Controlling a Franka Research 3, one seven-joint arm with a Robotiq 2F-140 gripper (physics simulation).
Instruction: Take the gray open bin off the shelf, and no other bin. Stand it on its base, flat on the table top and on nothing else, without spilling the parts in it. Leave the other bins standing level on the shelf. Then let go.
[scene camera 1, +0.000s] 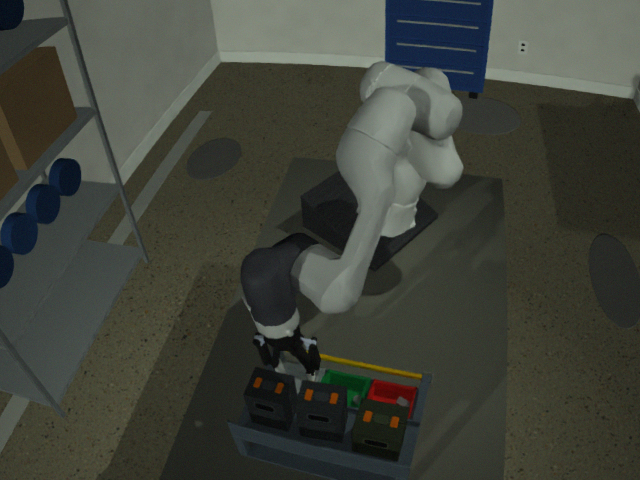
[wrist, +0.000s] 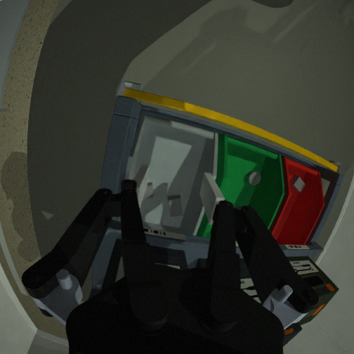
Labels:
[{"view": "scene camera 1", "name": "my gripper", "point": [297, 378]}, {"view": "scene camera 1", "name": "red bin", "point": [382, 391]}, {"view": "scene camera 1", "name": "green bin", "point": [356, 385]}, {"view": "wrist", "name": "my gripper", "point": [174, 179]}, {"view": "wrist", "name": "gray open bin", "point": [178, 154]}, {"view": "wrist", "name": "red bin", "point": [297, 214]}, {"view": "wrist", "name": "green bin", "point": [235, 158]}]

